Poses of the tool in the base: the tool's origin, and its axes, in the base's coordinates. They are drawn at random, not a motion.
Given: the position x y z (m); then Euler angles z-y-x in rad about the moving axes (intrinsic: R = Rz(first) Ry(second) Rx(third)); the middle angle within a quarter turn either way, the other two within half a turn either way.
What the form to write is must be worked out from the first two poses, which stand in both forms.
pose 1, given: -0.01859 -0.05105 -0.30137 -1.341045 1.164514 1.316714
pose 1, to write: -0.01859 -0.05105 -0.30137 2.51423 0.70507 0.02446 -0.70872
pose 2, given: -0.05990 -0.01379 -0.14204 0.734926 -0.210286 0.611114
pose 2, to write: -0.05990 -0.01379 -0.14204 1.01585 0.64797 0.02892 0.76112
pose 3, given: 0.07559 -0.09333 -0.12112 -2.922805 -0.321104 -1.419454
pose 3, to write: 0.07559 -0.09333 -0.12112 3.09799 0.19081 -0.62631 0.75586
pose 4, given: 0.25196 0.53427 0.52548 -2.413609 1.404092 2.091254
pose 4, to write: 0.25196 0.53427 0.52548 2.34930 -0.58289 0.54423 0.60337
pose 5, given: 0.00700 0.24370 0.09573 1.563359 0.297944 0.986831
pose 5, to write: 0.00700 0.24370 0.09573 1.67943 0.32285 0.56786 0.75717
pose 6, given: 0.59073 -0.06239 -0.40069 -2.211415 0.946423 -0.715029
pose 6, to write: 0.59073 -0.06239 -0.40069 2.05603 0.28248 0.54875 -0.78681
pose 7, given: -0.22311 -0.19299 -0.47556 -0.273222 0.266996 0.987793
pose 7, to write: -0.22311 -0.19299 -0.47556 1.08688 0.93104 0.10079 -0.35073
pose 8, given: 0.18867 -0.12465 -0.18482 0.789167 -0.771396 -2.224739
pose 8, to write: 0.18867 -0.12465 -0.18482 2.07538 -0.81630 -0.54933 -0.17860
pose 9, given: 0.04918 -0.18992 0.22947 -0.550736 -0.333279 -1.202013
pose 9, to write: 0.04918 -0.18992 0.22947 1.42357 -0.87850 0.03058 -0.47675
